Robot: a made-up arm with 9 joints. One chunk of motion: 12 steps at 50 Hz.
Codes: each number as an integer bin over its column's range. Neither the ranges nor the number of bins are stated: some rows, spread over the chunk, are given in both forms.
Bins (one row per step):
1: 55 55 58 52 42 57
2: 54 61 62 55 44 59
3: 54 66 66 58 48 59
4: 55 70 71 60 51 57
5: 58 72 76 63 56 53
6: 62 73 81 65 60 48
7: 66 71 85 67 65 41
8: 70 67 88 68 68 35
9: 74 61 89 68 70 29
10: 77 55 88 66 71 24
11: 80 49 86 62 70 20
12: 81 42 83 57 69 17
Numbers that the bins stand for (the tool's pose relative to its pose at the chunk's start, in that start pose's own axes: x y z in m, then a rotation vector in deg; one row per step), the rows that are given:
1: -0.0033 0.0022 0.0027 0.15 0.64 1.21
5: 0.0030 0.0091 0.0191 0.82 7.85 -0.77
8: 0.0285 0.0071 0.0300 1.12 14.03 -9.68
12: 0.0518 -0.0030 0.0255 0.45 14.55 -18.59
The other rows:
2: -0.0055 0.0046 0.0064 0.33 1.67 2.20
3: -0.0055 0.0067 0.0100 0.52 3.73 2.20
4: -0.0033 0.0083 0.0145 0.64 5.27 1.21
6: 0.0115 0.0095 0.0236 0.94 9.91 -3.24
7: 0.0200 0.0087 0.0273 1.06 12.48 -6.71
9: 0.0370 0.0046 0.0309 1.12 15.06 -12.65
10: 0.0433 0.0022 0.0300 1.00 15.58 -15.12
11: 0.0497 -0.0002 0.0282 0.76 15.06 -17.10

